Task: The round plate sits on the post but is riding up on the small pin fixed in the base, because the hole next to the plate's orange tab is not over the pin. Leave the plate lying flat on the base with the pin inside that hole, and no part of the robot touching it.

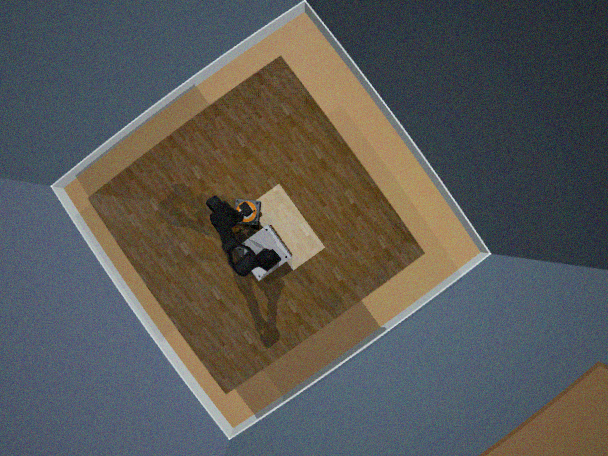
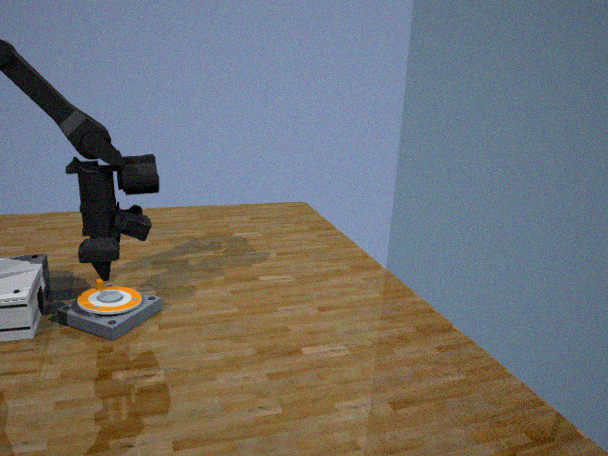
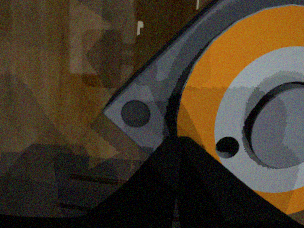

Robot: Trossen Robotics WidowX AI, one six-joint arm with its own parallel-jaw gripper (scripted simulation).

Note:
In view: the gripper (image 2: 105,280), a round plate (image 2: 88,300) and a square grey base (image 2: 112,326).
The round plate shows as well in image 3 (image 3: 250,57). The gripper shows as well in image 3 (image 3: 177,146).

